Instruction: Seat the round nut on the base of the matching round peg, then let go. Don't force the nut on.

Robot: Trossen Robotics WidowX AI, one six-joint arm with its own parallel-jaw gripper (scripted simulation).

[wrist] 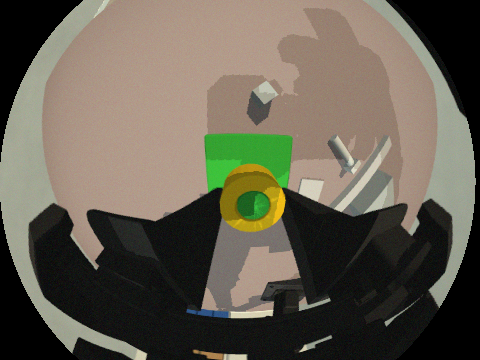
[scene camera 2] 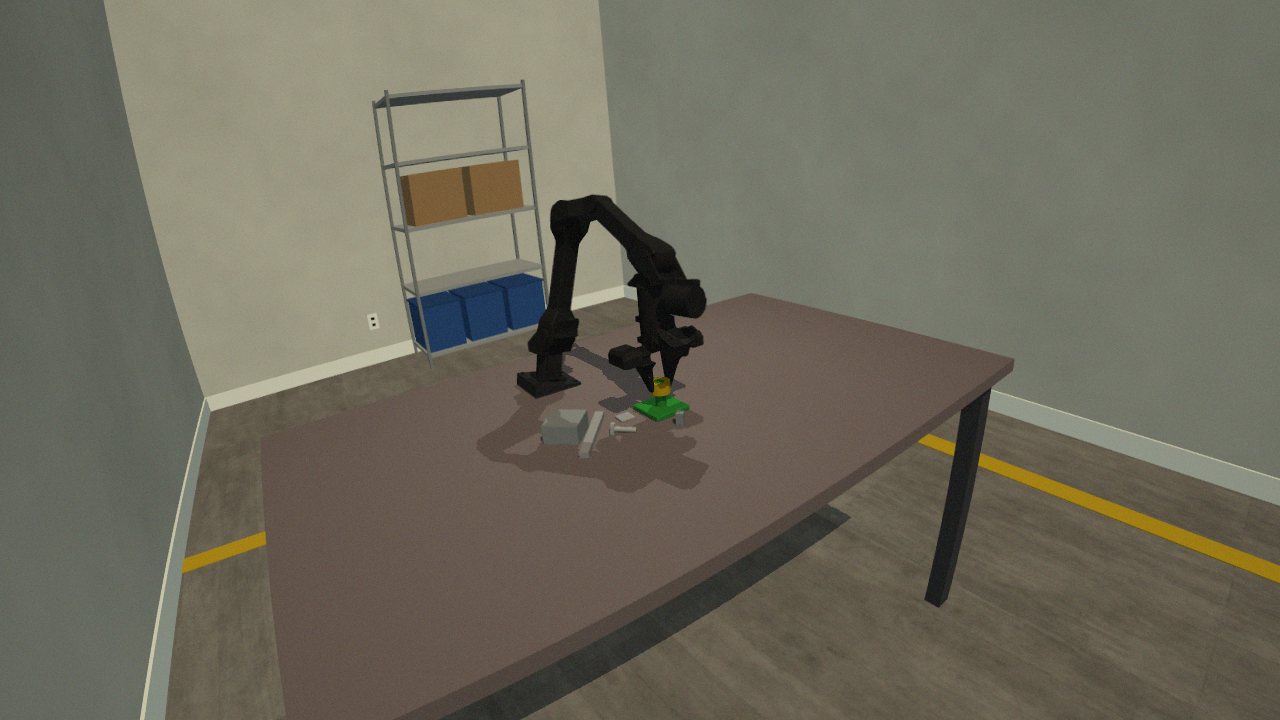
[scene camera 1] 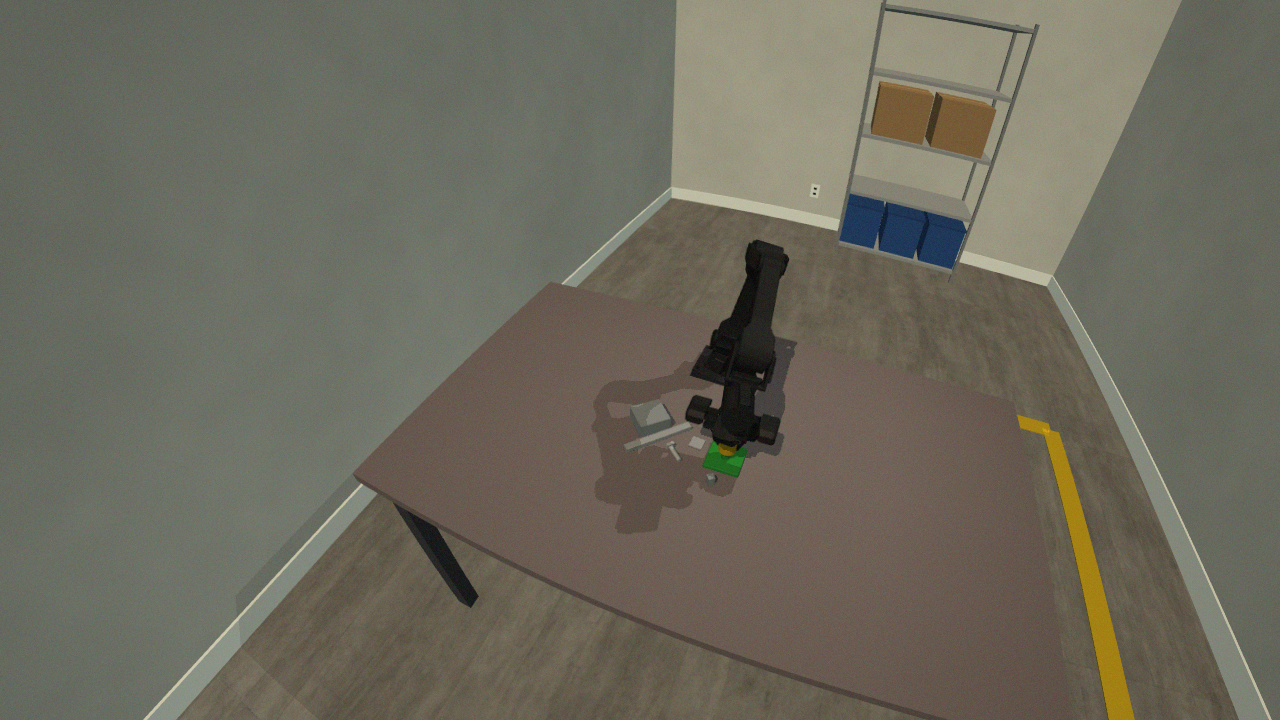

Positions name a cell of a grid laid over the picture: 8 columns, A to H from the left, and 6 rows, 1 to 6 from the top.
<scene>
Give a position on a grey block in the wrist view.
G4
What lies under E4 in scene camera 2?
My gripper.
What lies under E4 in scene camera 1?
My gripper.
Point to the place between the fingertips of my gripper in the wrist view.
E4
</scene>
